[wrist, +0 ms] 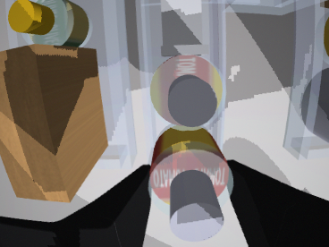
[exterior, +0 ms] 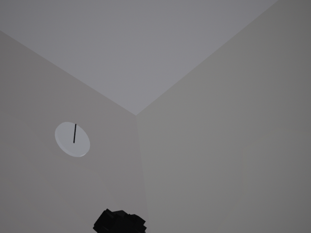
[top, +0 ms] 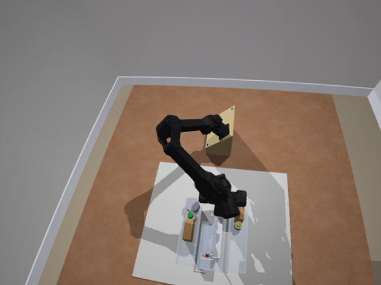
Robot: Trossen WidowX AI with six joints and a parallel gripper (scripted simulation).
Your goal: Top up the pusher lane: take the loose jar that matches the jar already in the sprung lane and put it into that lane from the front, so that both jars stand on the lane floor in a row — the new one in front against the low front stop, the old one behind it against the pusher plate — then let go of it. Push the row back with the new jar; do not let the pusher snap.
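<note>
Right now the grey disc is 10 mm ahead of my gripper tip, 130 mm to the right of it and 30 mm below it. Round my gripper tip: clear lane fixture 150 mm ahead, 40 mm to the right, 40 mm below; then red mark 220 mm ahead, 60 mm to the right, 10 mm above.
</note>
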